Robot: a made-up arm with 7 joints. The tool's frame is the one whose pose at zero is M. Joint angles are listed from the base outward.
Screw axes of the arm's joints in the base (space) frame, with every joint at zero. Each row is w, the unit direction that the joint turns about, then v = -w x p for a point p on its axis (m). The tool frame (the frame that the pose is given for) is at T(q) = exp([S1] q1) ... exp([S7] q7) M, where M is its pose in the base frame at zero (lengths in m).
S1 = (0, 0, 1, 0, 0, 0)
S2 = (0, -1, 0, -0.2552, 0, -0.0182)
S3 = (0, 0, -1, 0.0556, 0.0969, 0)
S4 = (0, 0, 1, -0.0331, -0.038, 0)
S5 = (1, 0, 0, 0, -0.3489, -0.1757)
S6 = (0, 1, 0, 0.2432, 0, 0.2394)
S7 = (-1, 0, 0, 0, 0.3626, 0.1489)
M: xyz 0.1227 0.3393 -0.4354 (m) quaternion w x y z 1 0 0 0
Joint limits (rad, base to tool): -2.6..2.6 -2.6..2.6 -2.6..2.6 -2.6..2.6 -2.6..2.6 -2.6..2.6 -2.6..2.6
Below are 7 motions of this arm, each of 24 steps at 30 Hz.
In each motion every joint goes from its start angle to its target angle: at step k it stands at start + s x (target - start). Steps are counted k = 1, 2, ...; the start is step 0. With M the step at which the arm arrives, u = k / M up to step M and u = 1 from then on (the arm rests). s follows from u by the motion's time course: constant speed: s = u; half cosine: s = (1 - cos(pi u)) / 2; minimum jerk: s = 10 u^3 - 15 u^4 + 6 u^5.
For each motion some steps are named. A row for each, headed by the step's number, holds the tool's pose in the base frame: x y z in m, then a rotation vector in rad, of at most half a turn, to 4 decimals.
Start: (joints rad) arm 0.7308 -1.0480 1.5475 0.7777 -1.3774 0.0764 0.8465
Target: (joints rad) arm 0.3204 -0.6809 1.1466 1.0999 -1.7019 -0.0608 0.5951
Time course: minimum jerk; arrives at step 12
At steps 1, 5, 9, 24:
1: -0.0255 -0.0495 -0.4833 -2.8040 0.6180 0.9054
5: -0.0056 -0.0205 -0.4916 -2.5870 0.4143 0.9841
9: 0.0396 0.0236 -0.4924 -2.3069 0.0548 0.9759
24: 0.0492 0.0310 -0.4902 -2.2659 -0.0155 0.9622

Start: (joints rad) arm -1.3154 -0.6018 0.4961 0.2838 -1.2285 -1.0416 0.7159
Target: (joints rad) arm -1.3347 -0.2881 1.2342 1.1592 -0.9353 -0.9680 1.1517
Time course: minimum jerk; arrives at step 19
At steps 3, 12, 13, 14, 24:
3: 0.0714 -0.2673 -0.6785 -1.6158 0.5536 -0.3055
12: 0.1248 -0.3762 -0.6048 -1.9852 0.5055 -0.5765
13: 0.1289 -0.3870 -0.5944 -2.0231 0.5019 -0.6091
14: 0.1320 -0.3957 -0.5856 -2.0540 0.4992 -0.6366
24: 0.1367 -0.4104 -0.5694 -2.1071 0.4950 -0.6858

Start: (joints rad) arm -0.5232 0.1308 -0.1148 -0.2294 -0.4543 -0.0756 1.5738
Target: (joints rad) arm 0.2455 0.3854 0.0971 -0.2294 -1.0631 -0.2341 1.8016
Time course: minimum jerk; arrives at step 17
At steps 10, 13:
10: 0.1970 -0.1000 -0.3381 -2.5291 0.0183 -0.5843
13: 0.2091 -0.0733 -0.2801 -2.6732 -0.1846 -0.6387

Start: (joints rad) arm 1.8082 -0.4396 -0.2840 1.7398 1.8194 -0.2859 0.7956
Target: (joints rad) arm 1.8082 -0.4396 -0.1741 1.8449 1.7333 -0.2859 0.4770
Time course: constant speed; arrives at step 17
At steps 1, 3, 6, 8, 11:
1: 0.1540 -0.3354 -0.0592 0.3884 -1.8647 -2.0772
3: 0.1511 -0.3310 -0.0572 0.3910 -1.8965 -2.0535
6: 0.1467 -0.3241 -0.0544 0.3947 -1.9435 -2.0169
8: 0.1438 -0.3194 -0.0528 0.3971 -1.9744 -1.9919
11: 0.1395 -0.3123 -0.0507 0.4005 -2.0202 -1.9535

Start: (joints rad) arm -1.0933 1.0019 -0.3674 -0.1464 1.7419 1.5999 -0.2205
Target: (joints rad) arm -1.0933 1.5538 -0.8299 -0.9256 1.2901 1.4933 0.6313
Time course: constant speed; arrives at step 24
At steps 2, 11, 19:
2: -0.0735 -0.0481 -0.1771 0.6263 0.3509 0.6312
11: -0.0861 0.0043 -0.2422 0.1263 0.0963 0.4551
19: -0.0646 0.0154 -0.2997 -0.3079 -0.1032 0.2693

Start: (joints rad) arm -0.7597 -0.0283 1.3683 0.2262 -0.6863 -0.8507 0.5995
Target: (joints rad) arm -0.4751 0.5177 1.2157 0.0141 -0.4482 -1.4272 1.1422
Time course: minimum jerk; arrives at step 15
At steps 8, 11, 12, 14, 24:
8: 0.2026 -0.5479 -0.3489 -1.9693 0.0152 -1.7122
11: 0.2208 -0.5650 -0.2165 -2.0551 -0.2540 -1.9878
12: 0.2208 -0.5647 -0.1901 -2.0594 -0.3038 -2.0541
14: 0.2196 -0.5636 -0.1676 -2.0590 -0.3451 -2.1141
24: 0.2195 -0.5635 -0.1666 -2.0588 -0.3471 -2.1171

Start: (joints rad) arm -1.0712 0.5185 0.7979 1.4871 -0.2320 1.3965 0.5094
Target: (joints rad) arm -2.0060 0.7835 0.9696 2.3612 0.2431 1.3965 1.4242
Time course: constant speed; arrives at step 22
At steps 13, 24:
13: -0.0144 0.1714 -0.3148 -1.0220 1.5043 -0.1370
24: -0.0723 0.0977 -0.2610 -1.1377 1.7117 0.2375

